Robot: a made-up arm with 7 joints.
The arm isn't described. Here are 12 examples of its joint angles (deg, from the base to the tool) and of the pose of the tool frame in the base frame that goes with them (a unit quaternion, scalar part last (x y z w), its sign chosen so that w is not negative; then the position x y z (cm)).
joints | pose
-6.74 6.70 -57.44 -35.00 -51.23 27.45 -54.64 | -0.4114 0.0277 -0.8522 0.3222 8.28 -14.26 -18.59
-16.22 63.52 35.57 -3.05 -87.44 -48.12 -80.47 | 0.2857 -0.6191 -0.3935 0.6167 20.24 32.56 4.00
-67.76 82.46 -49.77 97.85 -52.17 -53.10 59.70 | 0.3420 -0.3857 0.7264 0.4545 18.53 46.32 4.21
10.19 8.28 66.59 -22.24 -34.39 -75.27 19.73 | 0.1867 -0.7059 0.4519 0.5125 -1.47 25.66 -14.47
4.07 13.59 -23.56 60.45 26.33 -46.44 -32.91 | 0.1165 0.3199 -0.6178 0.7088 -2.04 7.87 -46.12
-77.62 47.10 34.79 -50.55 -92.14 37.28 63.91 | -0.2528 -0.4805 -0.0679 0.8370 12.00 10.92 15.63
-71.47 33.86 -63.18 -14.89 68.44 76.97 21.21 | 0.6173 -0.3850 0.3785 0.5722 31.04 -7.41 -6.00
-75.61 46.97 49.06 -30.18 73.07 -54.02 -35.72 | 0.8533 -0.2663 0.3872 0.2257 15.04 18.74 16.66
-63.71 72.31 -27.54 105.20 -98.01 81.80 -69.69 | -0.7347 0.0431 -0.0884 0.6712 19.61 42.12 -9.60
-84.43 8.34 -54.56 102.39 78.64 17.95 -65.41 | 0.7309 0.6412 -0.1678 0.1627 45.75 2.94 -17.11
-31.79 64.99 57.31 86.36 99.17 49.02 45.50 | 0.7141 0.4943 0.4931 0.0521 10.51 46.92 -15.37
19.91 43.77 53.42 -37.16 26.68 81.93 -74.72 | 0.1090 0.5060 0.1444 0.8434 6.49 29.90 -5.00
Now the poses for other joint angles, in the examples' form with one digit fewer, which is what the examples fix.
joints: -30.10 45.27 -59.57 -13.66 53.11 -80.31 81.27
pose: -0.201 -0.562 -0.410 0.690 15.6 1.7 -24.9
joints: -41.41 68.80 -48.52 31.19 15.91 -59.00 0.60
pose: 0.568 -0.148 -0.491 0.643 29.6 25.1 -18.3
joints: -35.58 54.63 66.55 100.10 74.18 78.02 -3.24
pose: 0.070 0.897 0.364 0.241 10.9 37.9 -26.6
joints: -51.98 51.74 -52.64 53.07 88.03 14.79 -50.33
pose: 0.835 0.529 -0.144 0.043 36.2 25.0 -22.0
